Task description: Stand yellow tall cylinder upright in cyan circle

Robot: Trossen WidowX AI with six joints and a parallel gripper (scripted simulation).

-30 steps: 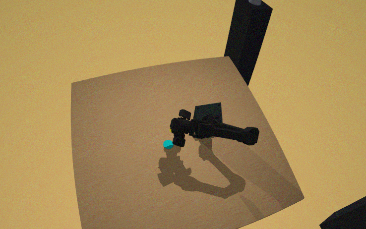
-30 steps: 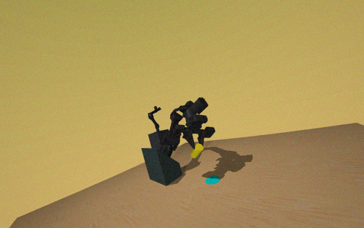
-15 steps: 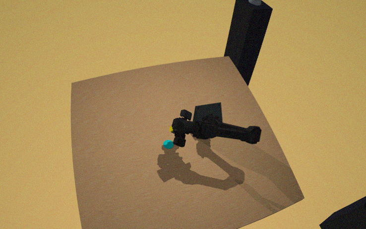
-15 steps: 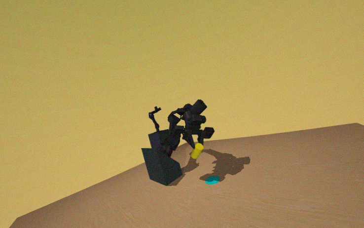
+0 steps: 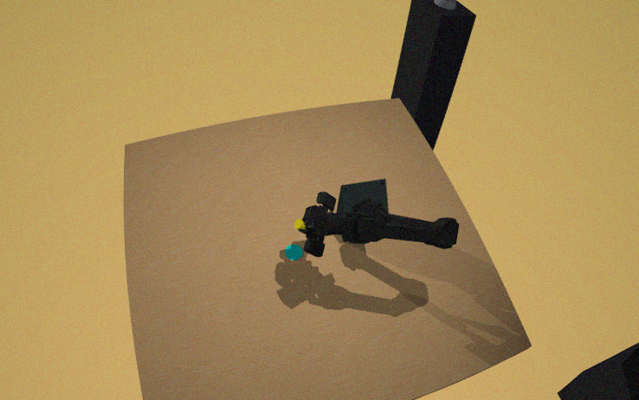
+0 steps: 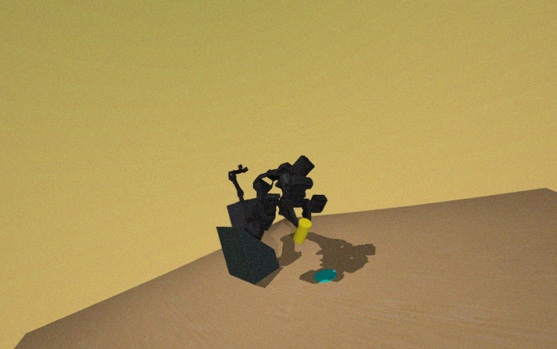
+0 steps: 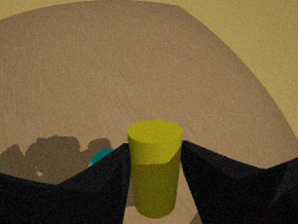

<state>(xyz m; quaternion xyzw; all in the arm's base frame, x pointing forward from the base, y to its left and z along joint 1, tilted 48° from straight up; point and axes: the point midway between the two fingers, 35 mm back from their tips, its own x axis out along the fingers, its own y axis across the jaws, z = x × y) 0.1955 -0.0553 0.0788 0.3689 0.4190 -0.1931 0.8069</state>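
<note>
Right now the cyan circle is 14 cm below my gripper tip and 2 cm ahead of it. The rest, counted from my gripper tip: yellow tall cylinder (1 cm below, 1 cm behind).
</note>
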